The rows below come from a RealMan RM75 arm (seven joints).
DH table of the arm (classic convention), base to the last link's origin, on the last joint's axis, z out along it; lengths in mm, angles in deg. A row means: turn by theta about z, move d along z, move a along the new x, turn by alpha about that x. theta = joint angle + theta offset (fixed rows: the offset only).
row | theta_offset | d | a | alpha
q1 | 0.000 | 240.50 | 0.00 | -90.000
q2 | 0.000 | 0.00 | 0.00 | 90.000
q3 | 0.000 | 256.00 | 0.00 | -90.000
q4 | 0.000 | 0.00 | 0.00 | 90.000
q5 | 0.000 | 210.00 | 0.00 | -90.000
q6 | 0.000 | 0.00 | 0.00 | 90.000
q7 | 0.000 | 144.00 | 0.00 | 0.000
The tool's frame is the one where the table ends.
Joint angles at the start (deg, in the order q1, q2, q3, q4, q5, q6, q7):
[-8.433 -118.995 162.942 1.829 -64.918 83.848 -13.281]
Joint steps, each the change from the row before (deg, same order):
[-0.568 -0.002 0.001 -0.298 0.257 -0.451 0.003]
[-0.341 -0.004 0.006 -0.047 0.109 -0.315 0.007]
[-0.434 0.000 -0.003 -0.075 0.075 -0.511 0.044]
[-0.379 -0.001 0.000 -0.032 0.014 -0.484 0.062]
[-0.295 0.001 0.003 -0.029 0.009 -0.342 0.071]
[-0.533 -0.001 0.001 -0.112 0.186 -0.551 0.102]
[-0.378 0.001 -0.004 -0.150 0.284 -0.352 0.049]
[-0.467 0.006 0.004 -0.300 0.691 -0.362 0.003]
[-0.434 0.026 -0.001 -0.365 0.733 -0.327 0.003]
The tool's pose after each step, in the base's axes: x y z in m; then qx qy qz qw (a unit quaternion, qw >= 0). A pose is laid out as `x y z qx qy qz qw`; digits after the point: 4 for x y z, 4 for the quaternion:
-0.3803 0.2054 -0.0157 -0.7313 -0.2326 -0.2759 0.5788
-0.3798 0.2075 -0.0162 -0.7331 -0.2317 -0.2751 0.5772
-0.3795 0.2104 -0.0168 -0.7352 -0.2310 -0.2731 0.5758
-0.3792 0.2129 -0.0173 -0.7368 -0.2307 -0.2712 0.5748
-0.3789 0.2148 -0.0177 -0.7381 -0.2301 -0.2698 0.5741
-0.3783 0.2182 -0.0184 -0.7412 -0.2282 -0.2673 0.5719
-0.3777 0.2205 -0.0190 -0.7442 -0.2262 -0.2654 0.5696
-0.3769 0.2229 -0.0200 -0.7499 -0.2226 -0.2627 0.5649
-0.3764 0.2251 -0.0207 -0.7557 -0.2185 -0.2594 0.5602

